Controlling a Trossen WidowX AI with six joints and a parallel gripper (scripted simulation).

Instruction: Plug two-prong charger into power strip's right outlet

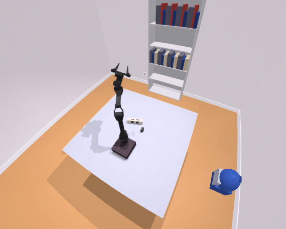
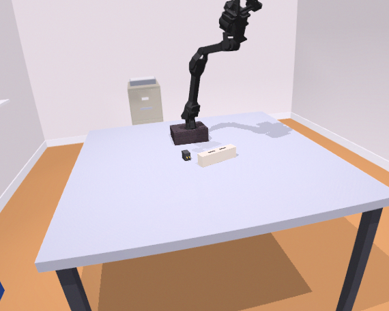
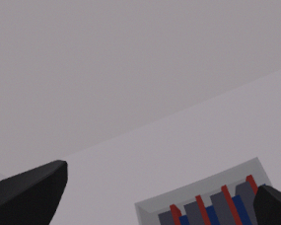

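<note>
Now: gripper tip 720 mm above the black two-prong charger, 230 mm to the left of it and 170 mm past it.
</note>
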